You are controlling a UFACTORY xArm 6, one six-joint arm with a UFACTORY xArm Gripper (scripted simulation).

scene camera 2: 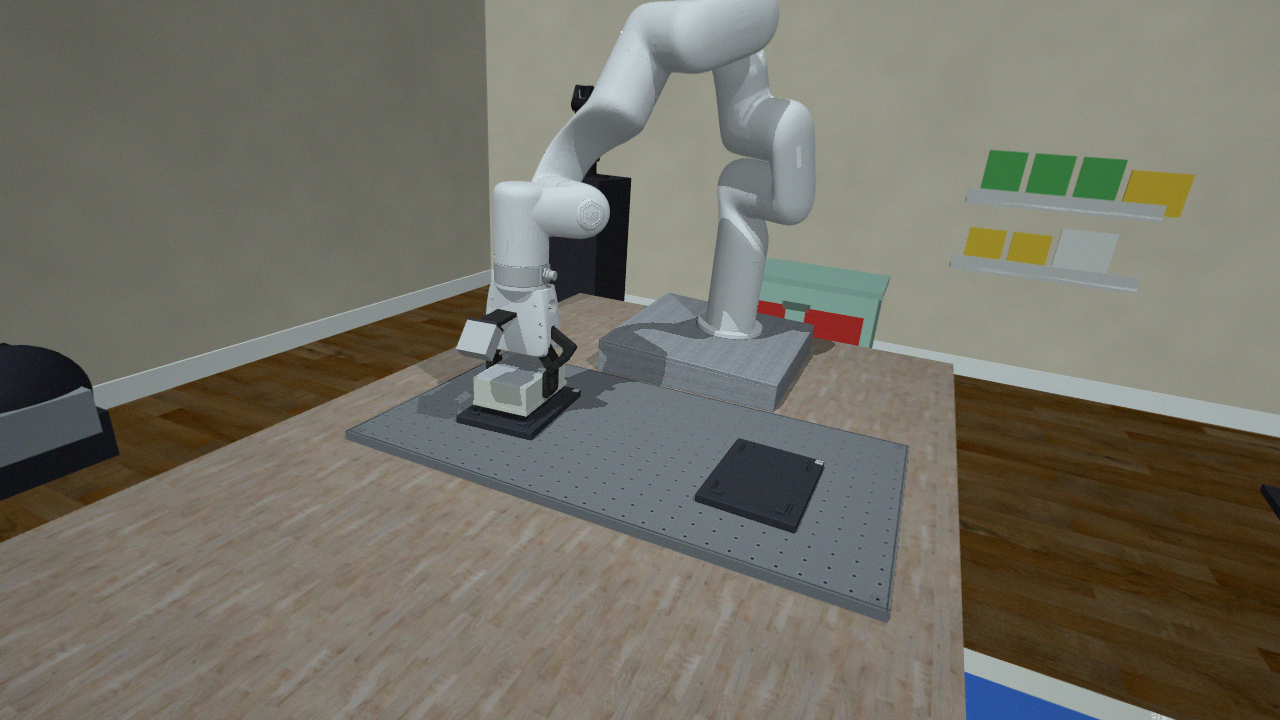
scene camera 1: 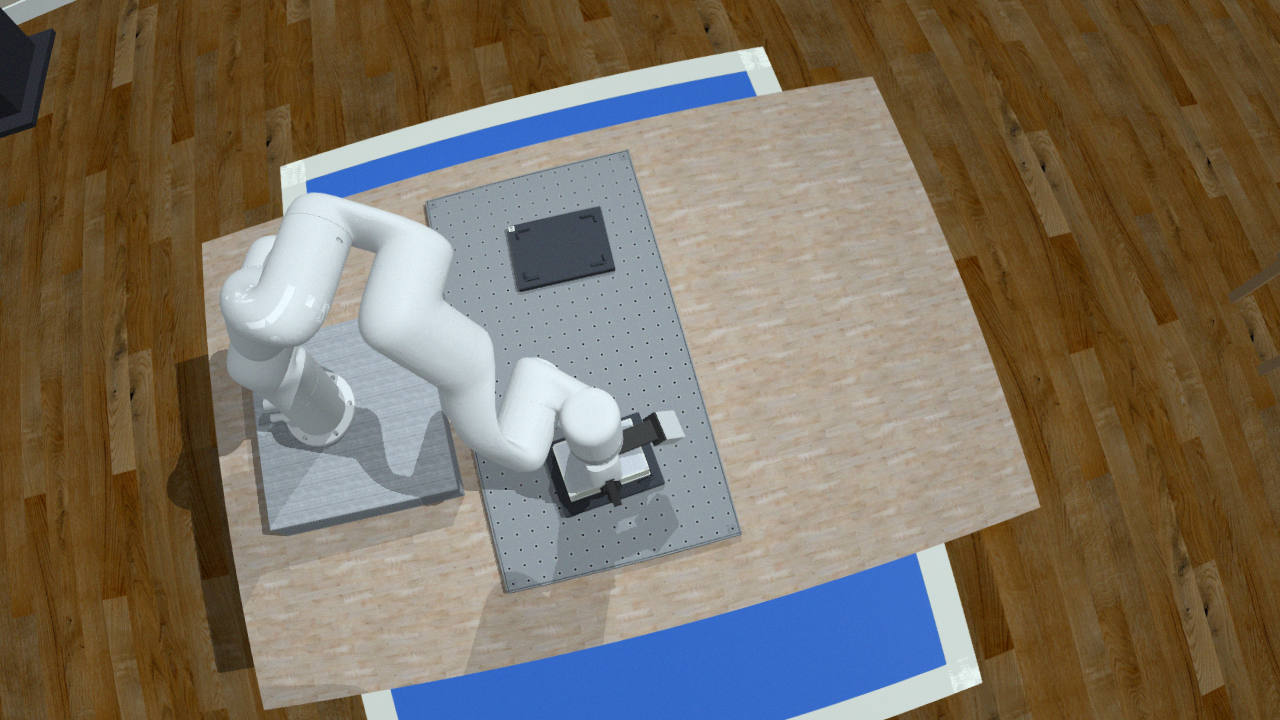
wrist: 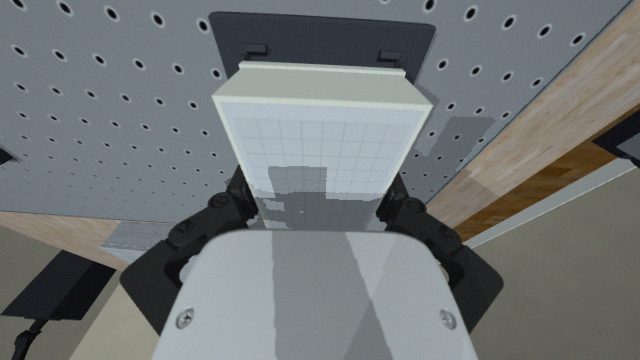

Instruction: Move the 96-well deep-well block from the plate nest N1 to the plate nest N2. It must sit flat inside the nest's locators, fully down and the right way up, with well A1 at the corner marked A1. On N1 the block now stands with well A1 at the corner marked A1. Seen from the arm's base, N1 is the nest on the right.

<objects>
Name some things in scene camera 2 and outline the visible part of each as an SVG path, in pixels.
The gripper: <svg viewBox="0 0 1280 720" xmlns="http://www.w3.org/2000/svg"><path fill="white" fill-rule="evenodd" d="M493 280L489 287L486 315L480 319L468 317L456 350L463 356L486 360L486 369L503 360L502 355L499 355L501 350L539 357L546 369L543 372L542 396L548 398L558 389L559 368L570 360L570 357L577 349L577 345L560 331L559 308L555 286L548 282L538 287L518 288L503 286ZM559 346L563 349L560 357L558 357L557 353L554 350Z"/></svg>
A white 96-well deep-well block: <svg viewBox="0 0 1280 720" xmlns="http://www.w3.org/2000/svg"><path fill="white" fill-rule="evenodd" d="M565 364L559 368L558 389L550 397L544 398L542 396L543 372L546 369L539 357L513 353L473 377L473 405L527 417L567 384L567 380L565 380Z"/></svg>
</objects>
